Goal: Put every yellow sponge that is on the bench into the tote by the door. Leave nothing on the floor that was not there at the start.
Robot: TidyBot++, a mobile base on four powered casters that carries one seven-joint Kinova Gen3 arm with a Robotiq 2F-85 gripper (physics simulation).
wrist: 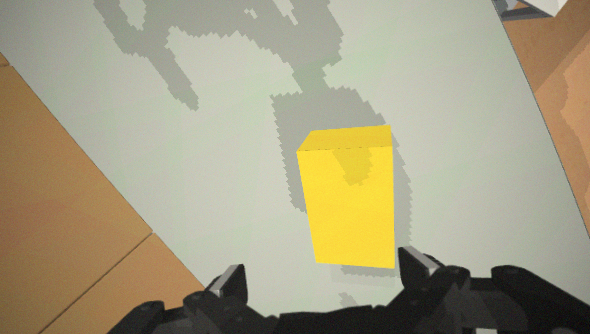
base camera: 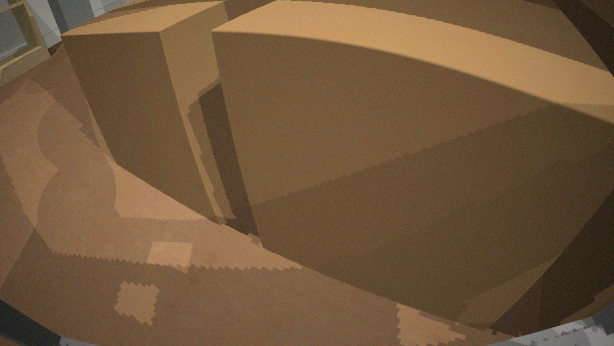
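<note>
A yellow sponge (wrist: pixel 352 205) lies on the pale grey-green bench top (wrist: pixel 200 175) in the wrist view, its long side running nearly up and down the picture. My gripper (wrist: pixel 321 273) is open and empty. It hangs above the bench, with the sponge ahead of the fingertips and right of their middle, its near right corner close to the right fingertip in the picture. The height of the fingers over the sponge is hard to tell. The sponge and gripper do not show in the base camera view. The tote does not show in either view.
In the base camera view, a large tan block-like panel (base camera: pixel 375 115) and a narrower one (base camera: pixel 120 90) stand close in front, with a narrow gap between. A pale wooden frame (base camera: pixel 22 65) is at the far left. An orange-brown panelled surface (wrist: pixel 65 175) borders the bench's left side.
</note>
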